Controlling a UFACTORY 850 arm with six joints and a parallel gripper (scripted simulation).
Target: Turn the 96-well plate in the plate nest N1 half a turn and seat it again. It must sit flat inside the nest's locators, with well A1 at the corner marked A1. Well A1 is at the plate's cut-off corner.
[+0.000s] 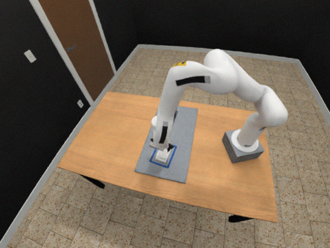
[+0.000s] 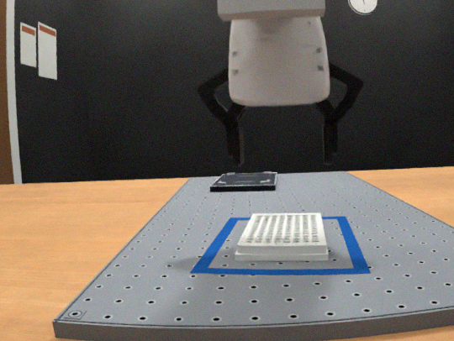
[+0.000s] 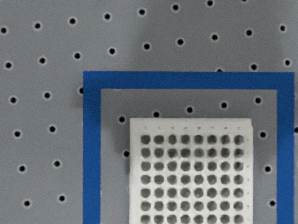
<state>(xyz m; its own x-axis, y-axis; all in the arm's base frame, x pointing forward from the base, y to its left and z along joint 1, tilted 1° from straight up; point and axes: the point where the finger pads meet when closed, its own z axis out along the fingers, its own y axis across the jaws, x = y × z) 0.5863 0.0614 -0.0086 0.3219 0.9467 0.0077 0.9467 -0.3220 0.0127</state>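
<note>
Right now the white 96-well plate is 8 cm below my hand. Round my hand: plate nest N1 (3 cm behind, 38 cm to the right, 9 cm below).
</note>
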